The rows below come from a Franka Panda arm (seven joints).
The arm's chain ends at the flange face. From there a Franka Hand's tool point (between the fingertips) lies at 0.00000 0.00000 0.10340 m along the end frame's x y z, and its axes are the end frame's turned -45 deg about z.
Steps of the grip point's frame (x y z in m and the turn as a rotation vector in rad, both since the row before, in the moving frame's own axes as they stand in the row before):
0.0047, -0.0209, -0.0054, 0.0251, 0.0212, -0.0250
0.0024, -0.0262, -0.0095, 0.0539, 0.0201, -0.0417
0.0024, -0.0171, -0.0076, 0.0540, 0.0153, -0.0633
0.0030, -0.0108, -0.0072, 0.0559, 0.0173, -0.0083
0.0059, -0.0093, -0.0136, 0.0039, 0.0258, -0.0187
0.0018, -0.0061, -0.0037, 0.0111, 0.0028, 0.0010
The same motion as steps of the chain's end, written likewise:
-0.0111, -0.0147, -0.0053, 0.0327, -0.0028, -0.0250
-0.0142, -0.0149, -0.0093, 0.0523, -0.0239, -0.0417
-0.0074, -0.0088, -0.0074, 0.0490, -0.0274, -0.0633
-0.0027, -0.0044, -0.0070, 0.0518, -0.0273, -0.0083
-0.0040, -0.0086, -0.0136, 0.0210, 0.0155, -0.0187
-0.0024, -0.0046, -0.0037, 0.0098, -0.0059, 0.0010

